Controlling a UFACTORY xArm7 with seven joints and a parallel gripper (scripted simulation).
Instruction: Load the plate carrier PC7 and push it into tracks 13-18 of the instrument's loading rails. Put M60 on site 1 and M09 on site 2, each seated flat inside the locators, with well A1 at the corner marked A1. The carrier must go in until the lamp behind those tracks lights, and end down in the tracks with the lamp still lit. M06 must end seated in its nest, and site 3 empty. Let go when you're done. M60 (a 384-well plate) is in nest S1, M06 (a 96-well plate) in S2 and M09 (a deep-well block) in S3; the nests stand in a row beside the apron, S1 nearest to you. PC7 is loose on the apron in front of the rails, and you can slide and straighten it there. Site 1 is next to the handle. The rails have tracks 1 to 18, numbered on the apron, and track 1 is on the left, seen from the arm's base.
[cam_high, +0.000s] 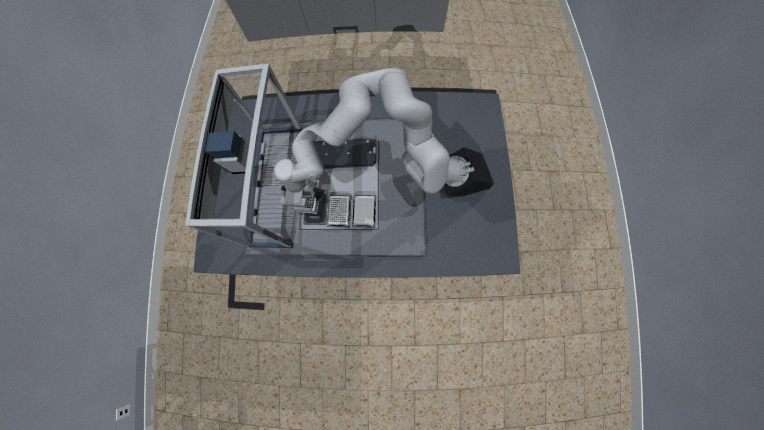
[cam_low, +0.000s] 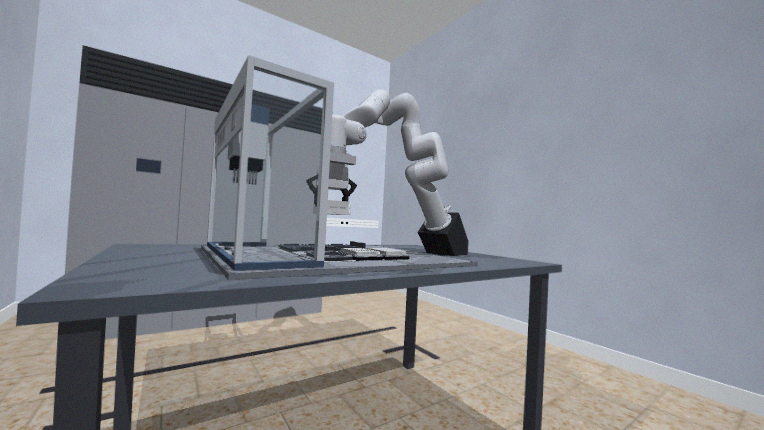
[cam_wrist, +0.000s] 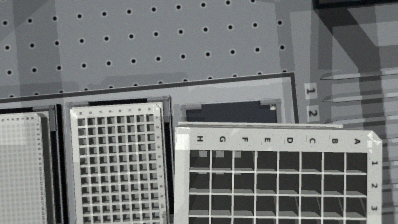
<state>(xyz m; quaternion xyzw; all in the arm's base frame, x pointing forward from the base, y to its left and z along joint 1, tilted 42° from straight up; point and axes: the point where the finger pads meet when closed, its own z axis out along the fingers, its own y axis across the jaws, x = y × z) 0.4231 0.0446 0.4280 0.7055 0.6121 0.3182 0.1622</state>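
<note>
Right now my hand is 25 cm to the left of the dark plate carrier PC7, 16 cm above it and 8 cm past it. Round my hand: 96-well plate M06: 15 cm below, 10 cm behind, 2 cm to the left; then nest S3: 17 cm below, 1 cm to the left; then frame post: 18 cm to the left, 10 cm ahead, 8 cm above.
</note>
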